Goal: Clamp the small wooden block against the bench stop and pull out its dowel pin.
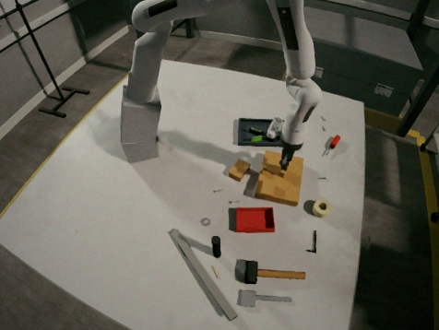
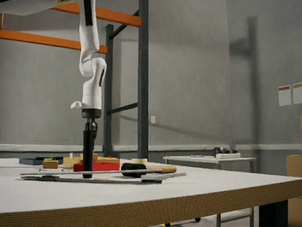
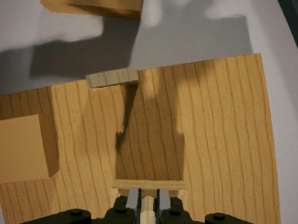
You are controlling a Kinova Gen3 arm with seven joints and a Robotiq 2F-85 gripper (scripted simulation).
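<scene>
The wooden bench board is 10 mm behind my hand, 10 mm to the right of it and 50 mm below it. From my hand the other things lie so: pale wooden block 30 mm below; tan wooden block 160 mm behind, 10 mm to the right, 70 mm below; dowel pin 20 mm below.
</scene>
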